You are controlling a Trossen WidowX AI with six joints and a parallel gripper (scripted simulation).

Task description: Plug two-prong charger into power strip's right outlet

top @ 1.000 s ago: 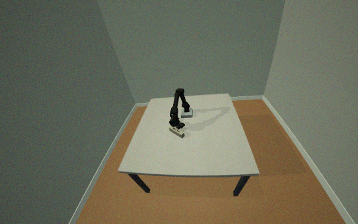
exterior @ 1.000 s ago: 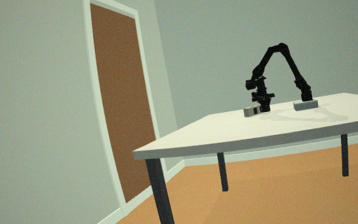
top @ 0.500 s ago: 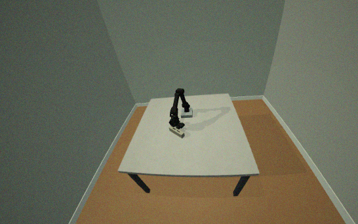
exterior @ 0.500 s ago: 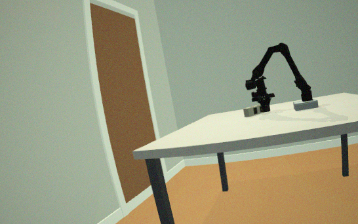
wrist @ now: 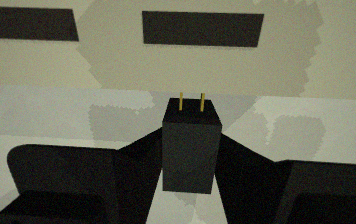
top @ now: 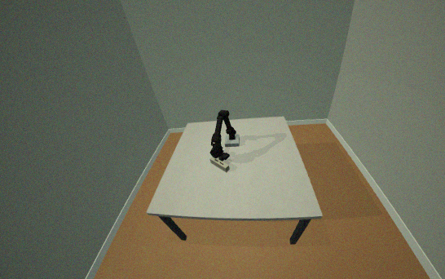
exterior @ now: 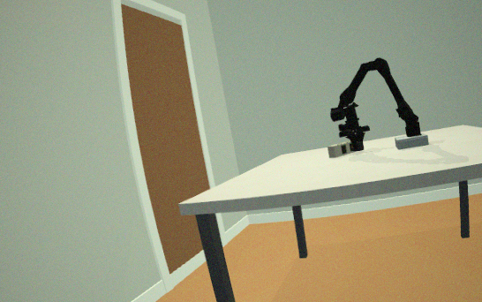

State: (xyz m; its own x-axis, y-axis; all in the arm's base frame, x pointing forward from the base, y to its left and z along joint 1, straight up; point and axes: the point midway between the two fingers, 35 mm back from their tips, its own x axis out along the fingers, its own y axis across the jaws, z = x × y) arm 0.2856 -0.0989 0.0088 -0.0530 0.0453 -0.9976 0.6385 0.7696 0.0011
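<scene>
Now: gripper tip 1 cm to the left of the two-prong charger, 1 cm below it and 1 cm short of it.
</scene>
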